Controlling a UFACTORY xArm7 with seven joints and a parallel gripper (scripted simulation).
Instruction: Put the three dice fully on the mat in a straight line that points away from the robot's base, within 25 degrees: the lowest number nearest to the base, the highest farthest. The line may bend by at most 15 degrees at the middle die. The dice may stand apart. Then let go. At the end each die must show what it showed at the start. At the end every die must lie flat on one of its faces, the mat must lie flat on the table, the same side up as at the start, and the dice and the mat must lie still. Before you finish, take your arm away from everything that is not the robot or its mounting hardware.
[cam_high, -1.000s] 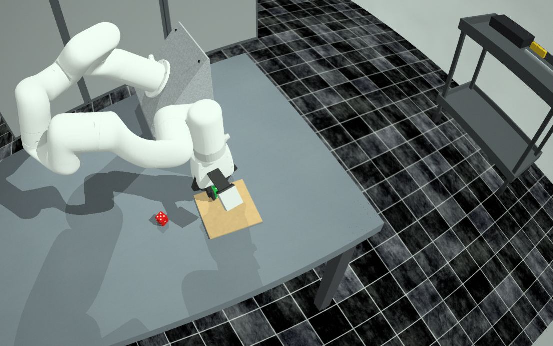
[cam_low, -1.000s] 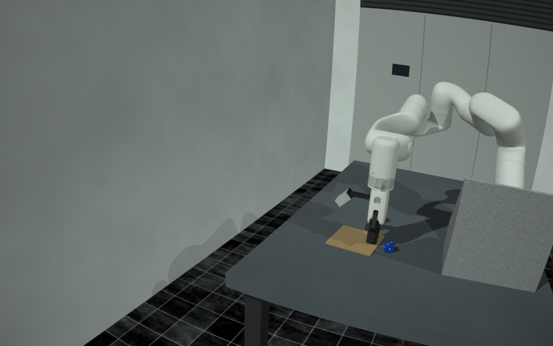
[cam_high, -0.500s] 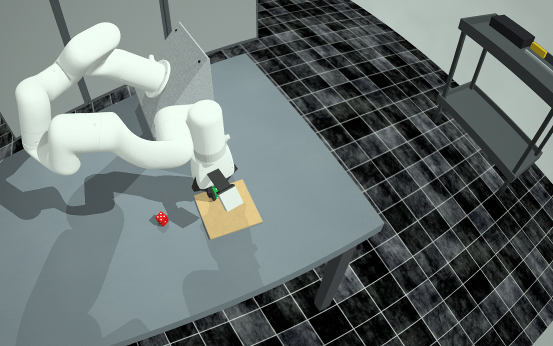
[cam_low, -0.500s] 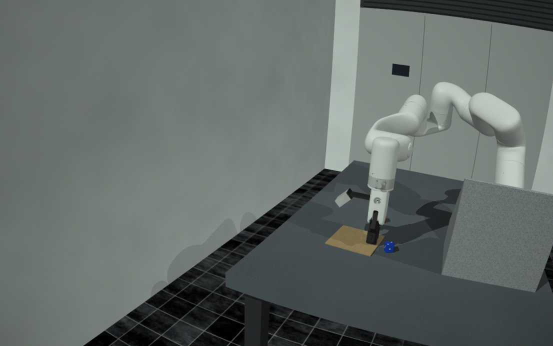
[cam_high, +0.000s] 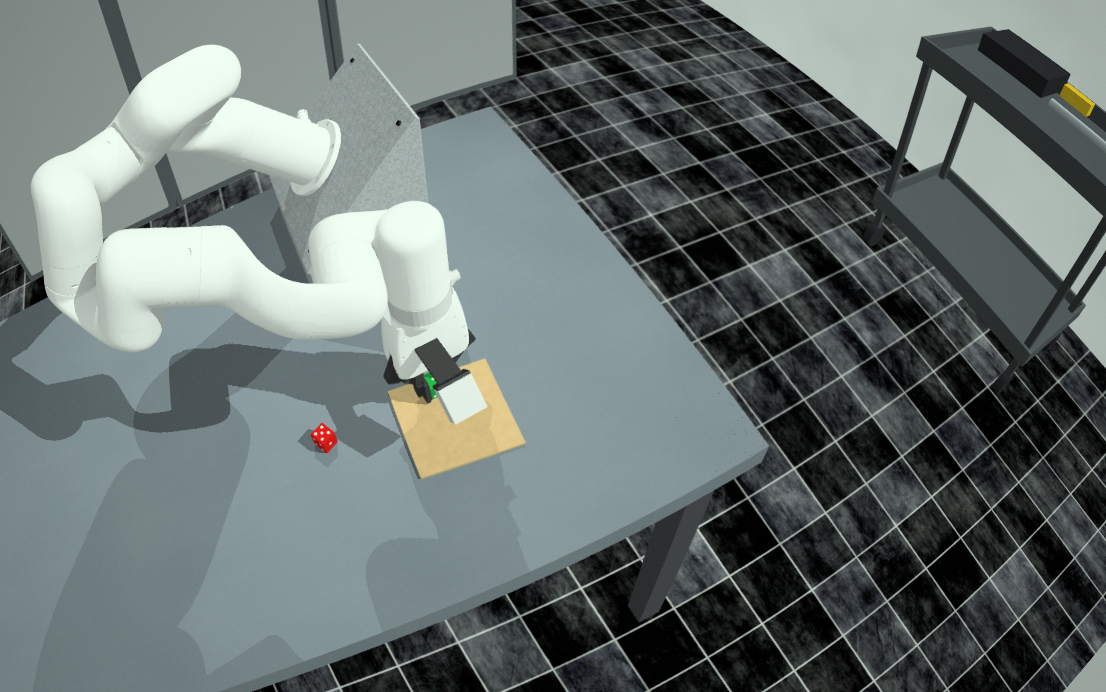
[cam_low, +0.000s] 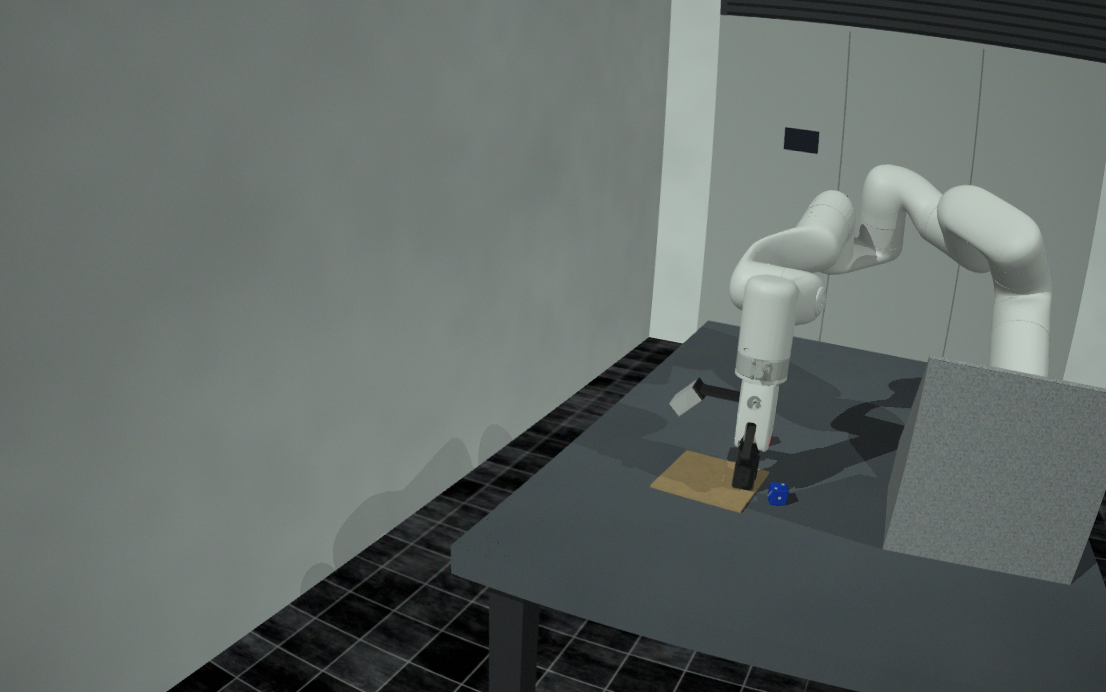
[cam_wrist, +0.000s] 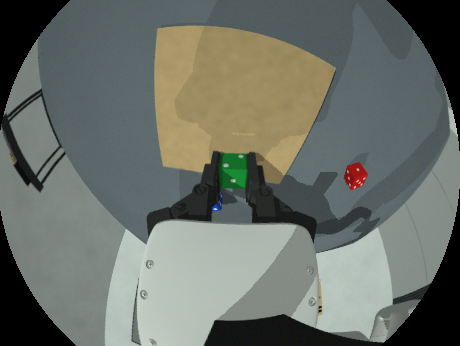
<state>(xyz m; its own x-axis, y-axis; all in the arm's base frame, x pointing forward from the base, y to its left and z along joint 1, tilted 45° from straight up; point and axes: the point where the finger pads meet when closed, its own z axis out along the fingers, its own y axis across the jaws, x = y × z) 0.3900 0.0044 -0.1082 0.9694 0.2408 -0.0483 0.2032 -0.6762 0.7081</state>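
Right now the green die is 1 cm below my hand. Also, from my hand: red die 17 cm to the right, 3 cm ahead, 1 cm below; then tan mat 5 cm ahead, 2 cm below, 1 cm to the left; then blue die 6 cm behind, 2 cm to the left, 1 cm below.
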